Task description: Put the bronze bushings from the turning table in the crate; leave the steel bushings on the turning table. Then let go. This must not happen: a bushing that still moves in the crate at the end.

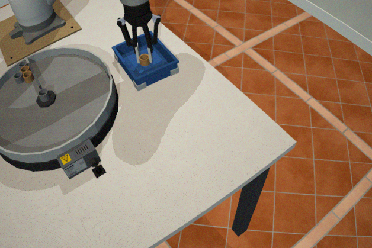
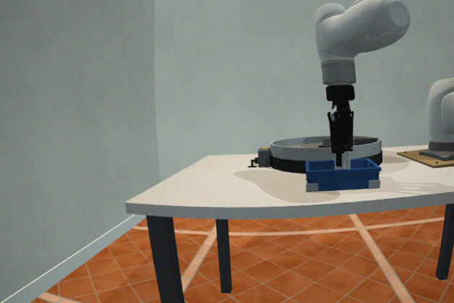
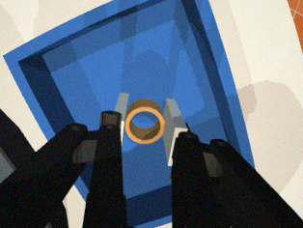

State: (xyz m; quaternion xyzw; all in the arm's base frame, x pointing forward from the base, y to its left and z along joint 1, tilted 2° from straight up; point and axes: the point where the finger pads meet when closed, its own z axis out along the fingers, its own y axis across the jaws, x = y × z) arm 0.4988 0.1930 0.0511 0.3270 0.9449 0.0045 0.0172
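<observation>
The crate lies 2 cm below my hand.
</observation>
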